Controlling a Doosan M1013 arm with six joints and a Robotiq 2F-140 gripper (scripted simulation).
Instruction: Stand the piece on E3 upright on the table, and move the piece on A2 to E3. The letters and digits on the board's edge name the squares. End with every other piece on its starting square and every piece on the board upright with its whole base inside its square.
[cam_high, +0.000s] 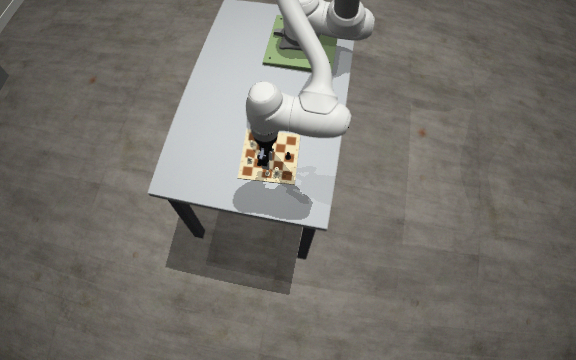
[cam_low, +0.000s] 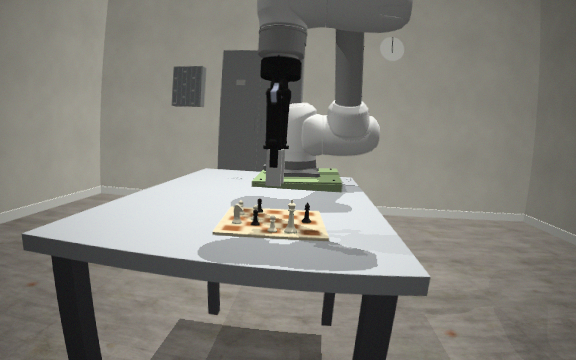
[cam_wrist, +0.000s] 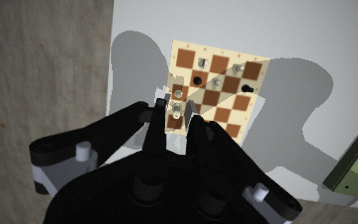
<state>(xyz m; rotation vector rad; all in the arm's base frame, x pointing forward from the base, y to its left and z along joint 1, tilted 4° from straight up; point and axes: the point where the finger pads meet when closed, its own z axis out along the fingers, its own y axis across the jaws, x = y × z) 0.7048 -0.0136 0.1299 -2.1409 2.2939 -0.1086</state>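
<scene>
Right now the chessboard is 80 mm behind my hand, 10 mm to the right of it and 130 mm below it.
</scene>
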